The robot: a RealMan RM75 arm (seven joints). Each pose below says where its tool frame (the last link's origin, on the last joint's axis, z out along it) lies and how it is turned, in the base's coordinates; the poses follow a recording.
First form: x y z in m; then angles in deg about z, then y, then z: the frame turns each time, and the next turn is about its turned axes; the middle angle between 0 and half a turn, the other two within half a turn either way.
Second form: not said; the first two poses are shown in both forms.
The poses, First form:
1: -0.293 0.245 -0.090 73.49 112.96 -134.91
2: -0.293 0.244 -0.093 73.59 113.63 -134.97
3: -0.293 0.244 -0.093 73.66 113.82 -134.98
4: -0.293 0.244 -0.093 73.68 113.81 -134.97
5: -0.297 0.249 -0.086 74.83 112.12 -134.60
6: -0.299 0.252 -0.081 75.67 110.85 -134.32
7: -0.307 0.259 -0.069 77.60 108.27 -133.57
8: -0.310 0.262 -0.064 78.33 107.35 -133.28
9: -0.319 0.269 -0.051 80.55 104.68 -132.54
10: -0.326 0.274 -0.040 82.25 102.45 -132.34
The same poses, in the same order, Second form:
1: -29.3 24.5 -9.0 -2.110 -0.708 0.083
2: -29.3 24.4 -9.3 -2.125 -0.704 0.094
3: -29.3 24.4 -9.3 -2.129 -0.703 0.098
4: -29.3 24.4 -9.3 -2.128 -0.703 0.098
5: -29.7 24.9 -8.6 -2.090 -0.708 0.091
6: -29.9 25.2 -8.1 -2.060 -0.711 0.084
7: -30.7 25.9 -6.9 -1.998 -0.714 0.073
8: -31.0 26.2 -6.4 -1.976 -0.713 0.070
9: -31.9 26.9 -5.1 -1.912 -0.713 0.064
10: -32.6 27.4 -4.0 -1.861 -0.718 0.059
